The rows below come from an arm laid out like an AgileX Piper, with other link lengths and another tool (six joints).
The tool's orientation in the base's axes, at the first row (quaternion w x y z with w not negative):
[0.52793, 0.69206, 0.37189, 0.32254]
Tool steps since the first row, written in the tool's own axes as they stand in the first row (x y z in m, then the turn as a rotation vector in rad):
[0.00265, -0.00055, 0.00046, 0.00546, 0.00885, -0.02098]
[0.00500, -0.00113, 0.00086, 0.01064, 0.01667, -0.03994]
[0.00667, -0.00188, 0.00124, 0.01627, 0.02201, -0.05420]
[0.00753, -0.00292, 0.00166, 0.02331, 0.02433, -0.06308]
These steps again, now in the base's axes. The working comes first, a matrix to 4 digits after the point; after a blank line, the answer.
The tool's axes in the first row as the columns of a matrix, in the base's axes (used below as rounded here):
[0.5153, 0.1742, 0.8391]
[0.8553, -0.1660, -0.4908]
[0.0538, 0.9706, -0.2345]

[0.00166, 0.00213, -0.00050, -0.01325, 0.01350, 0.01380]
[0.00310, 0.00404, -0.00103, -0.02513, 0.02594, 0.02612]
[0.00415, 0.00541, -0.00176, -0.03326, 0.03686, 0.03495]
[0.00476, 0.00611, -0.00282, -0.03668, 0.04686, 0.03966]

